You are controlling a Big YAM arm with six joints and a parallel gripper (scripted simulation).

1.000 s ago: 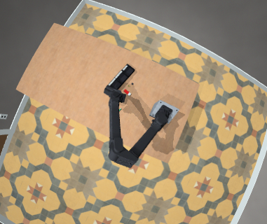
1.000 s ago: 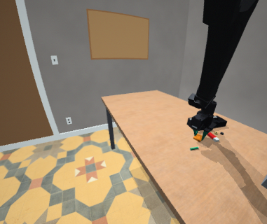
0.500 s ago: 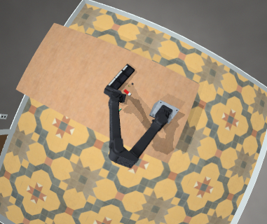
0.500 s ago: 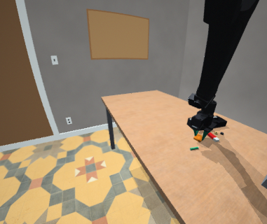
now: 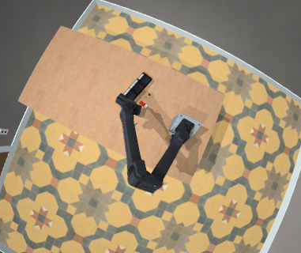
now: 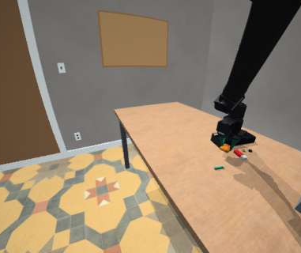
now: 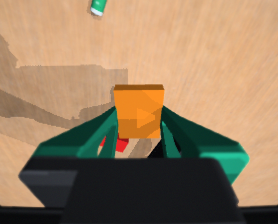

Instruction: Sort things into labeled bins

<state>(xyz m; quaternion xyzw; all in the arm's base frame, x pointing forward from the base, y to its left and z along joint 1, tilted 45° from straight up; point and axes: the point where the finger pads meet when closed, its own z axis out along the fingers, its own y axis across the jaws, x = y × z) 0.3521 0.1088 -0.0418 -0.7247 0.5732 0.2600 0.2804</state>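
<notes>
My hand is 14 cm to the left of the yellow nut, 5 cm above it and 2 cm past it. From my hand the other things lie so: orange block: 1 cm below; black nut: 17 cm to the right, 5 cm below, 4 cm behind; green battery: 8 cm to the left, 5 cm below, 5 cm behind.
</notes>
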